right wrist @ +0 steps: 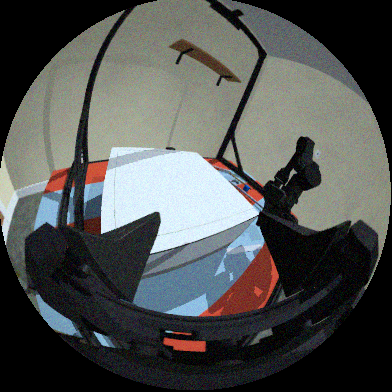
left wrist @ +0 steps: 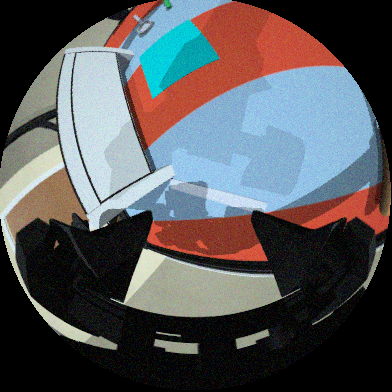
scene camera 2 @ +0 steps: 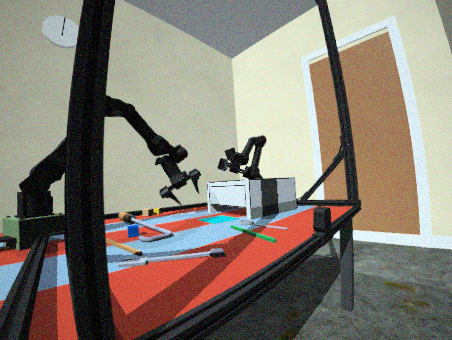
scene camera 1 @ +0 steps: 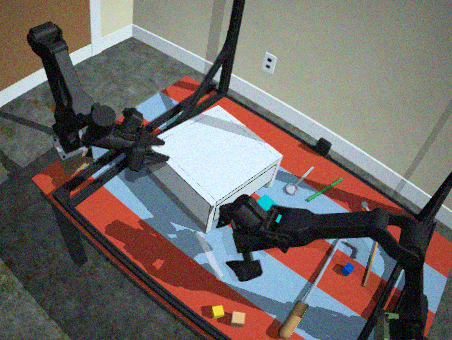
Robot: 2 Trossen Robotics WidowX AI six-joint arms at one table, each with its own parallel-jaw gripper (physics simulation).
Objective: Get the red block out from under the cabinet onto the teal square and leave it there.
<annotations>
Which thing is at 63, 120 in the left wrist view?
A cabinet top.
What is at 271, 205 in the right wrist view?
The left gripper.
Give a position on a cabinet top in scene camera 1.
221, 157
</annotations>
